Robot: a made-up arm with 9 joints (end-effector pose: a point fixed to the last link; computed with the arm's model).
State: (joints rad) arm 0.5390 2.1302 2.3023 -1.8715 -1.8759 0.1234 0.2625 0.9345 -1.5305
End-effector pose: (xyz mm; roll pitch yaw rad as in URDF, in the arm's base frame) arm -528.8 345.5 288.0 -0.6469 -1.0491 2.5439
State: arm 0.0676 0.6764 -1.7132 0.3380 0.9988 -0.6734 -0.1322 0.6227 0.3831
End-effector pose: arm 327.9 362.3 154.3 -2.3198 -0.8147 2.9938
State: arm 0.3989 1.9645 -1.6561 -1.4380 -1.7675 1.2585 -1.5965 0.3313 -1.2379
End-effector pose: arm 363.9 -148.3 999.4 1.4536 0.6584 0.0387
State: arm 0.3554 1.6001 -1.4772 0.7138 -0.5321 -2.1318 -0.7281 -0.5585 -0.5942
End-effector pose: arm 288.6 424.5 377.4 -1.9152 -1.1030 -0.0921
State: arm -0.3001 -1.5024 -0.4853 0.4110 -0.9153 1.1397 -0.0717 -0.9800 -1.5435
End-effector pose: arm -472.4 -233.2 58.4 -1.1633 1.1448 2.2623
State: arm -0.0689 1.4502 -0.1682 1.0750 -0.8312 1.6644 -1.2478 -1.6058 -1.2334
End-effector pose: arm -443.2 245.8 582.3 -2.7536 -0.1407 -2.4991
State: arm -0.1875 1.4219 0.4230 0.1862 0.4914 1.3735 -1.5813 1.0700 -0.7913
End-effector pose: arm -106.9 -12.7 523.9 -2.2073 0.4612 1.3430
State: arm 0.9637 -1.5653 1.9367 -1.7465 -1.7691 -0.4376 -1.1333 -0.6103 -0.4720
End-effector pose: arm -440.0 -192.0 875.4 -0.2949 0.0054 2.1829
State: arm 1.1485 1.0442 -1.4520 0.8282 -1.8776 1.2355 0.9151 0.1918 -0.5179
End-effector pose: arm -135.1 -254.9 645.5 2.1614 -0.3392 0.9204
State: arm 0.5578 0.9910 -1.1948 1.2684 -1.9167 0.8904 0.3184 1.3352 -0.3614
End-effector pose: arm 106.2 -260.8 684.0 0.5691 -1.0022 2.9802
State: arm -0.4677 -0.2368 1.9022 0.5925 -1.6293 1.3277 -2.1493 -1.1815 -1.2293
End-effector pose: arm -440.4 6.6 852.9 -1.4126 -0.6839 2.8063
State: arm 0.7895 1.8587 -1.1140 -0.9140 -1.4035 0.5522 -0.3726 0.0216 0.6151
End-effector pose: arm -205.1 10.7 1220.8 2.2177 0.6959 1.0010
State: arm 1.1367 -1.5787 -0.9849 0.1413 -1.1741 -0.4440 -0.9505 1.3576 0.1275
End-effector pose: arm 388.7 638.3 701.5 2.2652 0.8030 2.4820
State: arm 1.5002 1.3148 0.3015 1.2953 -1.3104 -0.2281 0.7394 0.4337 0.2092
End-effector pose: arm 129.8 36.6 1107.1 2.0883 -0.1700 1.4533
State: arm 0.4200 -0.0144 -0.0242 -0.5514 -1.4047 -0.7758 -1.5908 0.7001 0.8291
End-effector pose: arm -608.4 178.6 685.4 1.7150 -0.0016 -0.2017
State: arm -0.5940 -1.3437 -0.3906 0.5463 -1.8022 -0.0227 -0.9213 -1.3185 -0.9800
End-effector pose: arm -274.0 -115.6 -212.8 -2.2292 0.3757 1.7460
